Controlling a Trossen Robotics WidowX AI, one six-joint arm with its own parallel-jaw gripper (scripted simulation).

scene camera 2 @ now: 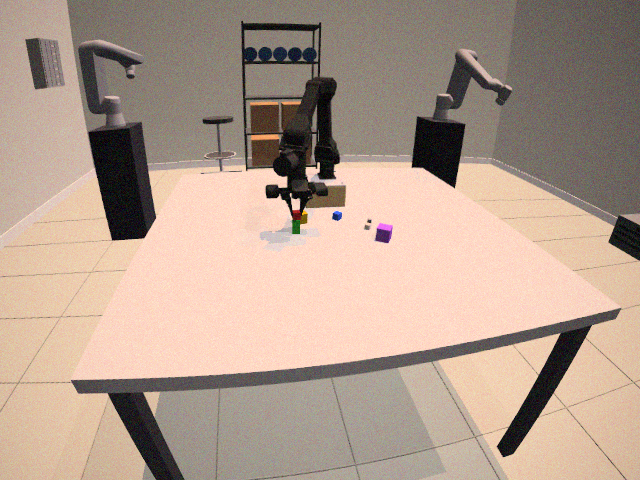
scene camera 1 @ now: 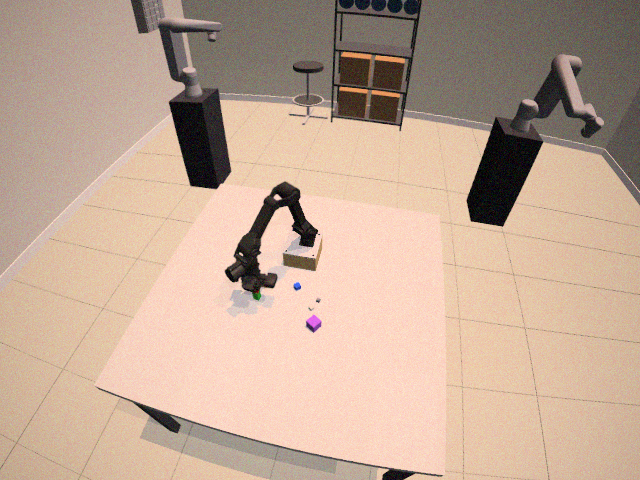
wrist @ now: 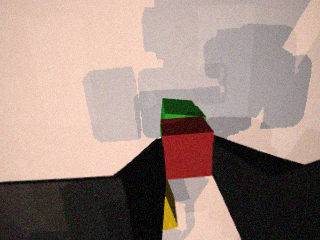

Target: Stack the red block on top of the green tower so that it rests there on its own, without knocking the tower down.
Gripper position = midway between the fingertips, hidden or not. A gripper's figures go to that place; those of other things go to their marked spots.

Labels:
My gripper (wrist: 184, 144): 11 cm from the lens. A red block (wrist: 188, 142): 9 cm from the lens.

